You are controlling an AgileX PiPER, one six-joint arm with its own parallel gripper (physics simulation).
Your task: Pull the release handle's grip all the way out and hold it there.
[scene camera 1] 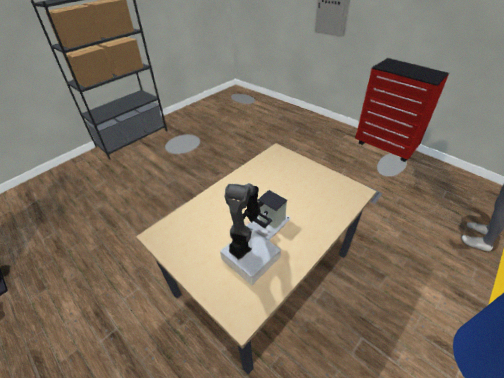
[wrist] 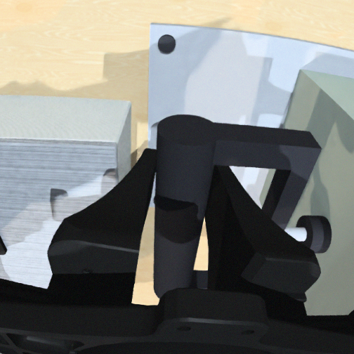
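Note:
The release handle's grip is a dark upright cylinder joined by a dark frame to a short light rod. The rod enters a round black collar on the grey-green housing. A short length of rod shows between frame and collar. My gripper is shut on the grip, with one finger on each side of the cylinder. The right finger passes through the frame's opening and hides part of it. In the scene view the grip is too small to make out clearly.
The housing stands on a pale base plate with a dark round screw. The arm stands on a pale grey block, close to the grip's left in the wrist view. Both are on the wooden table.

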